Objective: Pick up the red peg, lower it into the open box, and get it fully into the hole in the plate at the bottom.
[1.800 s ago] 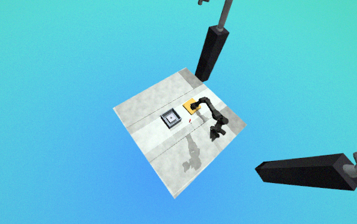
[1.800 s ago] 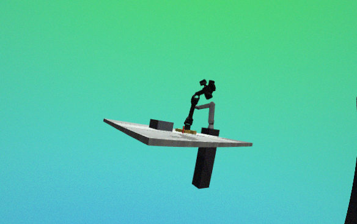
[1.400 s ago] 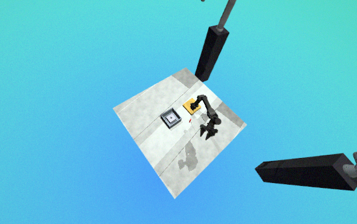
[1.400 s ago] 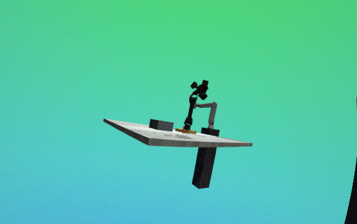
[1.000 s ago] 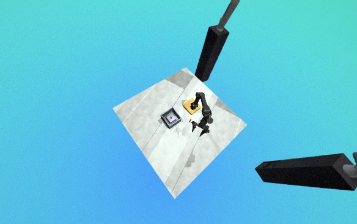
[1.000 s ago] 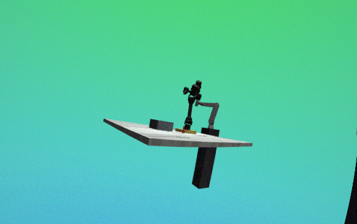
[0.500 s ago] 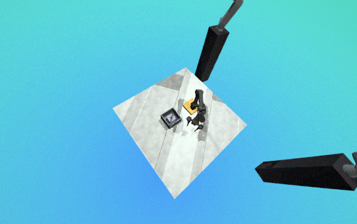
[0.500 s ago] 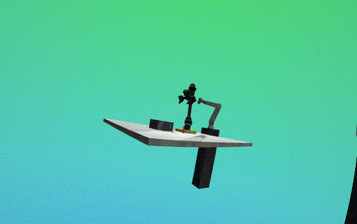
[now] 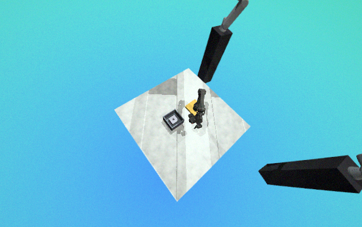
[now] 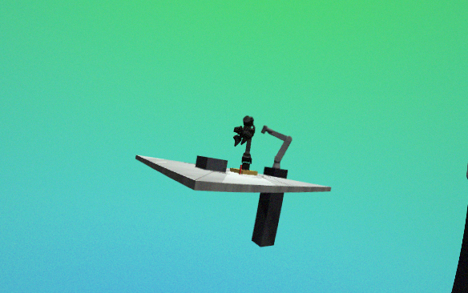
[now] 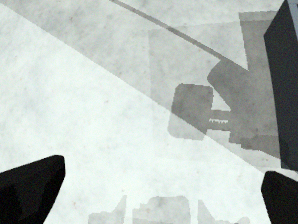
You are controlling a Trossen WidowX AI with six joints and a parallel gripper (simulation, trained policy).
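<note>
The red peg lies 10 cm behind my gripper tip, 7 cm to the right of it and 18 cm below it. Also, from my gripper tip: box 11 cm ahead, 21 cm to the right, 19 cm below.
</note>
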